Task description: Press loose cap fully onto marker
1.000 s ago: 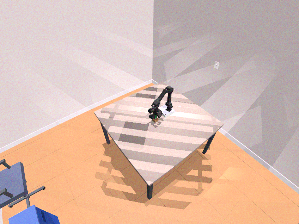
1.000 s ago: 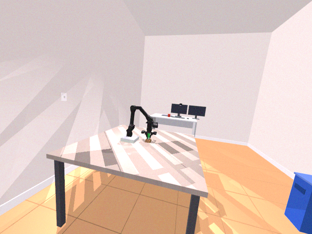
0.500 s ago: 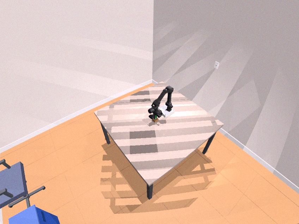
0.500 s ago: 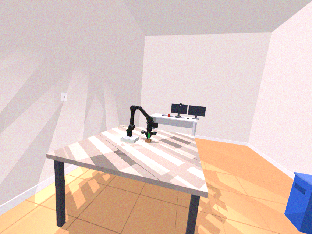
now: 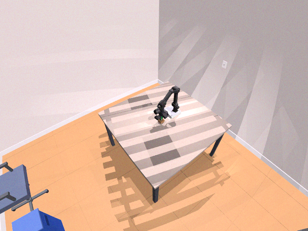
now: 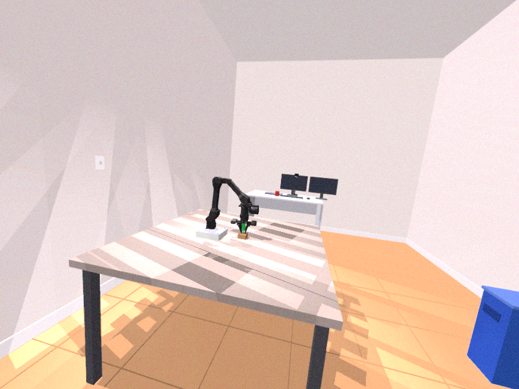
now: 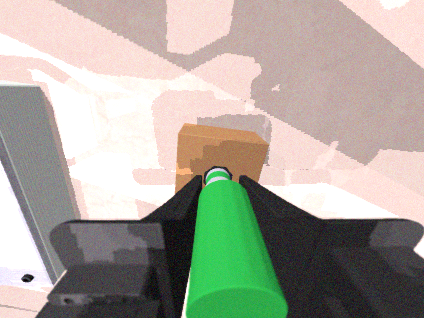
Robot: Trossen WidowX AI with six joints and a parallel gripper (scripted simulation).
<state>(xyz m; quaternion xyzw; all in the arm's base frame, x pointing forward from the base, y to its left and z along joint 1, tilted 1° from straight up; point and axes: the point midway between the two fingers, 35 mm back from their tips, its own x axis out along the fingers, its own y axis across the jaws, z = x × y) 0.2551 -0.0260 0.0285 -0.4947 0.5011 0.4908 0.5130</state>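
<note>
Now: gripper tip 20 mm above the holder block. Also, from my gripper tip: green cap (50 mm above).
</note>
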